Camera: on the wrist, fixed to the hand. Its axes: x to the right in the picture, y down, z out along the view.
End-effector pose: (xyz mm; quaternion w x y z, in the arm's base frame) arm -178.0 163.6 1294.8 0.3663 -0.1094 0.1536 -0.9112
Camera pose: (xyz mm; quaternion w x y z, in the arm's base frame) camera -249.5 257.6 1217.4 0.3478 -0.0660 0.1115 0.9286
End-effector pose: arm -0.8 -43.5 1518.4 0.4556 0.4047 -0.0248 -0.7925
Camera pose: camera 22.5 57.8 1422.8 0.2949 -0.5404 -0.1463 0.7743
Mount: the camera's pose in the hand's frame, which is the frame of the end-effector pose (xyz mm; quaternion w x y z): -22.0 -81.8 -113.0 0.6944 0.2304 0.1743 -0.6591
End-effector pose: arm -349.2 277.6 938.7 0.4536 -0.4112 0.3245 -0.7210
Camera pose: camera -475.6 339.5 949.9 0.1220 0.2692 0.1327 0.9460
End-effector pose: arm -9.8 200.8 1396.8 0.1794 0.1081 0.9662 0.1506
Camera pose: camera -45.2 90.3 1477.3 0.0305 -0.5466 0.8081 -0.2174
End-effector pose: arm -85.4 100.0 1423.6 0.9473 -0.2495 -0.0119 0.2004
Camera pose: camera -61.2 -26.4 1365.5 0.8494 0.0179 0.0386 -0.5260
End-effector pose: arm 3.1 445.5 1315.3 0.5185 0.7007 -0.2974 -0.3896
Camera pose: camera 89.3 542.8 1260.1 0.0063 -0.8699 -0.2559 0.4216
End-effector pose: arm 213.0 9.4 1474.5 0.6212 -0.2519 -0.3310 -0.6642
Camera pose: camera 142.7 -60.4 1373.8 0.1093 0.3021 -0.4406 -0.8382
